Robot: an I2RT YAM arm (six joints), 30 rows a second.
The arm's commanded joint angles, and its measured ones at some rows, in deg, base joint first. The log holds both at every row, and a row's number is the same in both.
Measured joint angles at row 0: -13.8, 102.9, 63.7, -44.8, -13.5, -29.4
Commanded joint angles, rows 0 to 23: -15.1, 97.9, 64.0, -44.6, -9.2, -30.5; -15.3, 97.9, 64.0, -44.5, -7.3, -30.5; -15.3, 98.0, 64.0, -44.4, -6.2, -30.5; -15.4, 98.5, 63.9, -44.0, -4.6, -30.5; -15.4, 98.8, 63.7, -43.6, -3.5, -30.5; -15.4, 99.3, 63.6, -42.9, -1.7, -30.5; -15.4, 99.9, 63.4, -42.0, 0.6, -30.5; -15.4, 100.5, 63.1, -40.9, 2.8, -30.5; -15.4, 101.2, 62.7, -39.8, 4.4, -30.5; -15.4, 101.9, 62.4, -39.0, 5.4, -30.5; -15.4, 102.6, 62.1, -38.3, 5.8, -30.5; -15.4, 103.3, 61.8, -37.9, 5.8, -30.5; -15.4, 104.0, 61.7, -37.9, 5.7, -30.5; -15.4, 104.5, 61.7, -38.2, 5.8, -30.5; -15.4, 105.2, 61.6, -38.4, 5.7, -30.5; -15.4, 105.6, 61.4, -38.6, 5.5, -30.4; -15.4, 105.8, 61.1, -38.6, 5.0, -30.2; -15.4, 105.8, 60.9, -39.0, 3.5, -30.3; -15.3, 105.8, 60.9, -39.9, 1.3, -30.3; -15.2, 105.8, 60.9, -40.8, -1.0, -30.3; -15.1, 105.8, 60.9, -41.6, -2.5, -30.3; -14.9, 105.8, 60.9, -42.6, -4.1, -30.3; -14.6, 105.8, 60.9, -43.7, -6.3, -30.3; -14.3, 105.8, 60.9, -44.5, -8.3, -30.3
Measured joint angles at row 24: -15.3, 104.7, 62.3, -41.1, 0.8, -29.7
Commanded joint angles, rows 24 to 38: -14.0, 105.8, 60.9, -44.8, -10.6, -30.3; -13.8, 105.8, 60.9, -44.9, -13.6, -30.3; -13.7, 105.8, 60.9, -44.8, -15.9, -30.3; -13.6, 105.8, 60.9, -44.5, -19.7, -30.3; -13.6, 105.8, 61.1, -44.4, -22.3, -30.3; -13.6, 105.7, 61.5, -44.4, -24.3, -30.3; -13.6, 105.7, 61.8, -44.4, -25.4, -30.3; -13.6, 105.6, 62.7, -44.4, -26.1, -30.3; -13.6, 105.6, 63.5, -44.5, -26.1, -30.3; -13.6, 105.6, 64.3, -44.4, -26.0, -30.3; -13.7, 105.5, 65.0, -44.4, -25.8, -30.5; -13.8, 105.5, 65.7, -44.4, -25.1, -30.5; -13.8, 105.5, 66.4, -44.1, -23.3, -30.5; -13.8, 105.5, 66.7, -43.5, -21.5, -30.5; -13.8, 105.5, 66.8, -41.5, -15.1, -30.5
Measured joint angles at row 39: -14.5, 104.8, 64.8, -43.9, -18.4, -29.7
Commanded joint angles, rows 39 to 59: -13.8, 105.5, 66.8, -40.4, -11.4, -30.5; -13.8, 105.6, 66.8, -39.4, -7.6, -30.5; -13.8, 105.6, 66.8, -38.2, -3.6, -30.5; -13.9, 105.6, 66.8, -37.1, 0.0, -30.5; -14.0, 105.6, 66.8, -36.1, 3.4, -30.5; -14.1, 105.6, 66.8, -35.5, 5.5, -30.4; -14.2, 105.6, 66.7, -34.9, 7.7, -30.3; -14.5, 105.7, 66.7, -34.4, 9.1, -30.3; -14.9, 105.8, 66.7, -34.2, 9.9, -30.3; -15.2, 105.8, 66.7, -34.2, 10.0, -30.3; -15.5, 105.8, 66.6, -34.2, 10.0, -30.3; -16.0, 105.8, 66.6, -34.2, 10.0, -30.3; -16.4, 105.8, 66.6, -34.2, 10.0, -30.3; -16.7, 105.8, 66.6, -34.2, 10.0, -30.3; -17.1, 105.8, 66.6, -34.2, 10.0, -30.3; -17.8, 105.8, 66.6, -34.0, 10.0, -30.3; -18.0, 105.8, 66.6, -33.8, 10.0, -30.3; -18.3, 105.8, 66.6, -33.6, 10.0, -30.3; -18.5, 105.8, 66.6, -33.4, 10.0, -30.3; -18.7, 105.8, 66.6, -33.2, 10.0, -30.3; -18.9, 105.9, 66.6, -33.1, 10.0, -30.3
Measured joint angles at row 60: -18.1, 105.0, 65.6, -33.7, 8.7, -29.9
